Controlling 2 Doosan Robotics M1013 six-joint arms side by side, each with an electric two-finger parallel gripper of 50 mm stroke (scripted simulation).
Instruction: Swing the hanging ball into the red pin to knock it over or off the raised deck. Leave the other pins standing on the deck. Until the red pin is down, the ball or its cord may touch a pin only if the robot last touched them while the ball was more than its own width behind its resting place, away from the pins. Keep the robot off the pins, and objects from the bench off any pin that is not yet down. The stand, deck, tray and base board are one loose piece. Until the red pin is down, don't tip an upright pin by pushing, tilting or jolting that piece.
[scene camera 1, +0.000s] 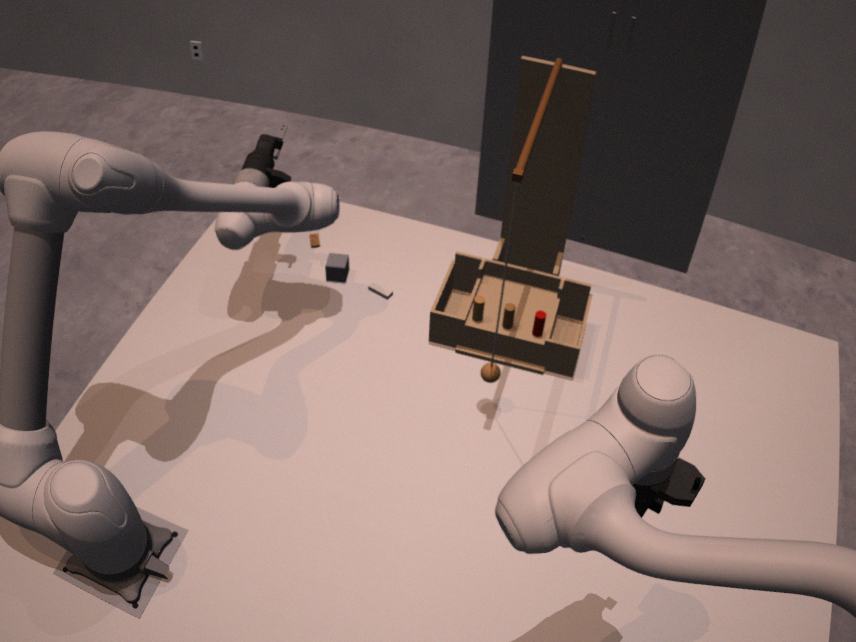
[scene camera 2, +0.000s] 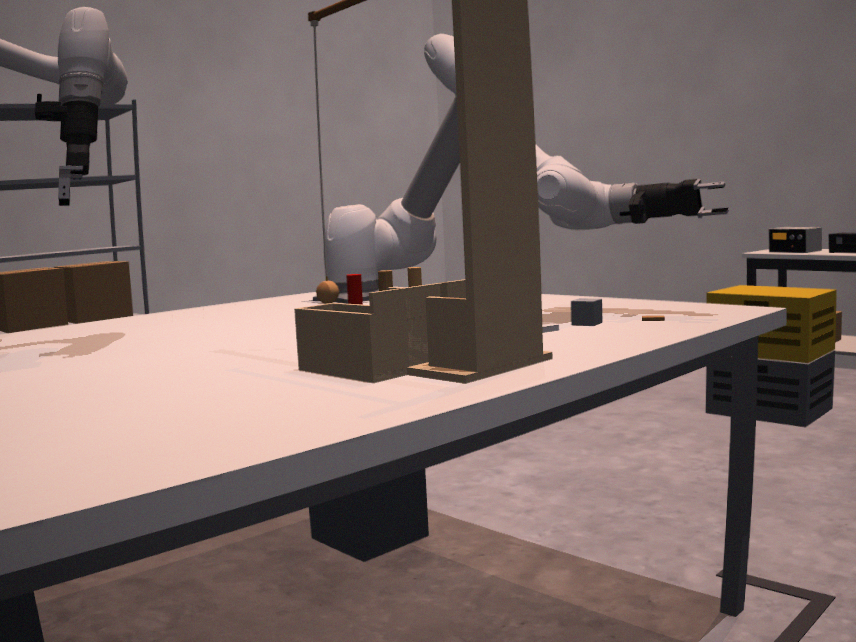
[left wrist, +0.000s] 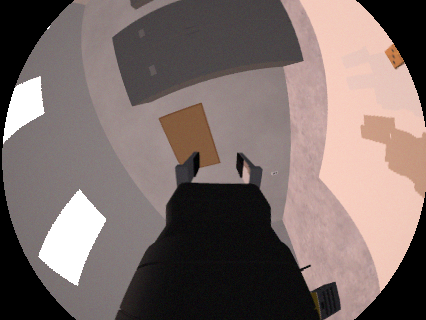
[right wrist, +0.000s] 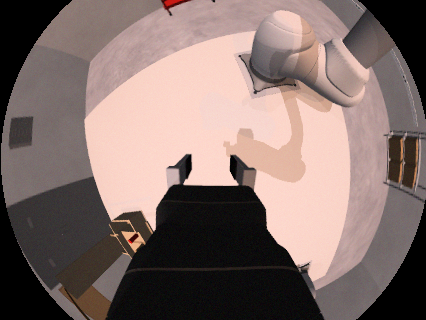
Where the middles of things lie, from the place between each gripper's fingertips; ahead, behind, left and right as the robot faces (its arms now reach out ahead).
My right hand (scene camera 2: 64, 202) is 820 mm to the right of the dark cube (scene camera 2: 584, 311), 640 mm short of it and 300 mm above it.
My left hand (scene camera 2: 726, 197) is 19 cm past the dark cube, 24 cm to the left of it and 23 cm above it.
